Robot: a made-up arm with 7 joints.
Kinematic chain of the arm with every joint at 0, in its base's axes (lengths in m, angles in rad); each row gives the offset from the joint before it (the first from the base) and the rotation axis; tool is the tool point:
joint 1: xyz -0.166 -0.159 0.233 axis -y
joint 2: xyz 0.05 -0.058 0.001 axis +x
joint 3: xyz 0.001 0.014 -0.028 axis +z
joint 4: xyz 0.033 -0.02 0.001 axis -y
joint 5: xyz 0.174 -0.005 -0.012 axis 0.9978 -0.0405 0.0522
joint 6: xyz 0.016 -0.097 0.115 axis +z
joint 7: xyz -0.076 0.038 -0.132 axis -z
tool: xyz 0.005 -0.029 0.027
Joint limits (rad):
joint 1: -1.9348..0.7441
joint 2: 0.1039..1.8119
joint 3: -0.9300..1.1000
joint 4: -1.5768..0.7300
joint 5: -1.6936..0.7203
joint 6: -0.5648..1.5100
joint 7: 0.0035..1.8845
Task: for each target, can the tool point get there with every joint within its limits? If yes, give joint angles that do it. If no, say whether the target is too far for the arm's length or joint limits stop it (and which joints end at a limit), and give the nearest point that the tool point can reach.
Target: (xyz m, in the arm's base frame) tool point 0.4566 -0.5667 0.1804
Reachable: no: too far | nearest point 0.1464 -0.3675 0.2066 | short by 0.370 m
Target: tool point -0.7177 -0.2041 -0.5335
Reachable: no: too far | nearest point -0.3775 -0.2023 -0.0609 | short by 0.582 m
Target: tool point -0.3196 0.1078 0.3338
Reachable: no: joint limits stop it (at a limit: joint 1, joint 3, joint 5, joint 6) | nearest point -0.2930 0.0416 0.3004 | short by 0.079 m
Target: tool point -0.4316 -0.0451 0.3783
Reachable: no: joint limits stop it (at a limit: joint 1, joint 3, joint 5, joint 6) | nearest point -0.3949 -0.0712 0.3462 | short by 0.055 m
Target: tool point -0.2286 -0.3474 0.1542
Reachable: yes | joints -1.1464 0.9894 -0.6758 0.4952 -0.4093 0.3901 0.7691
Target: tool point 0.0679 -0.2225 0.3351
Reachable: yes | joints 0.1306 0.5765 0.7989 -0.2089 -0.8009 0.9232 1.6251
